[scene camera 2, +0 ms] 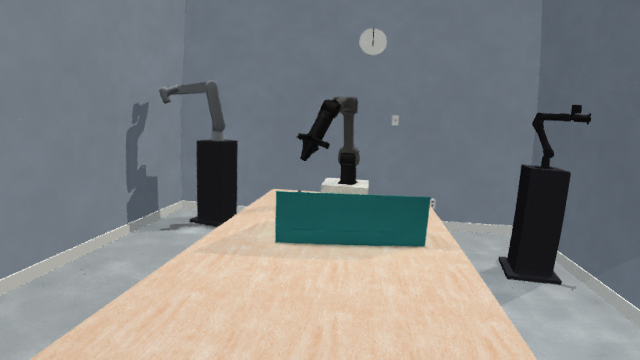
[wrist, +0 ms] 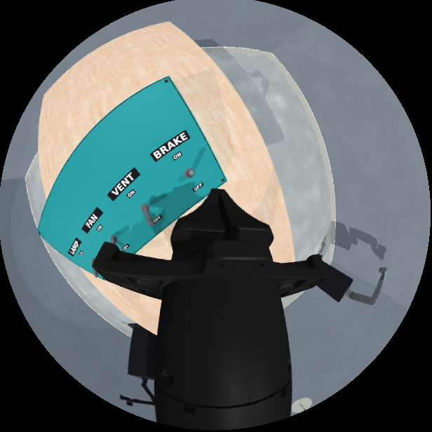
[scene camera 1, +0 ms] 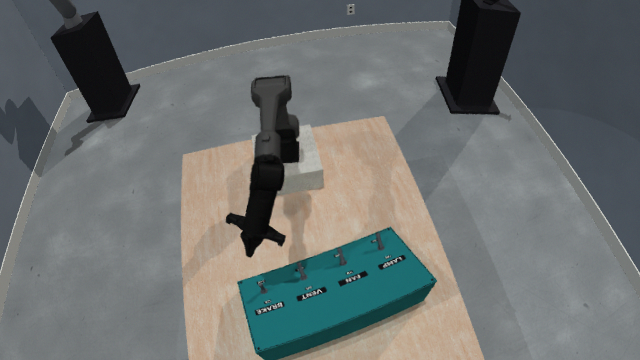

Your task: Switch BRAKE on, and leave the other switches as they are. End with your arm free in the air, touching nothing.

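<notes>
The teal switch box [scene camera 1: 330, 310] [scene camera 2: 350, 220] [wrist: 125, 120] lies on the table. The grey BRAKE lever [scene camera 1: 263, 287] [wrist: 189, 172] looks short and nearly end-on, and appears tipped toward ON, unlike the others. The VENT lever [scene camera 1: 301, 271] [wrist: 148, 215], FAN lever [scene camera 1: 342, 256] [wrist: 113, 240] and LAMP lever [scene camera 1: 380, 241] lean toward OFF; LAMP is partly hidden in the wrist view. My black gripper [scene camera 1: 250, 254] [scene camera 2: 303, 159] [wrist: 216, 197] is shut and empty. It hangs in the air above the table, behind the BRAKE end, apart from the box and levers.
The wooden table [scene camera 1: 210, 200] [scene camera 2: 300, 300] [wrist: 150, 50] carries the white base block [scene camera 1: 312, 172] [scene camera 2: 345, 186] of my arm. Two black pedestals [scene camera 1: 90, 65] [scene camera 1: 475, 60] with other arms stand on the floor, away from the table.
</notes>
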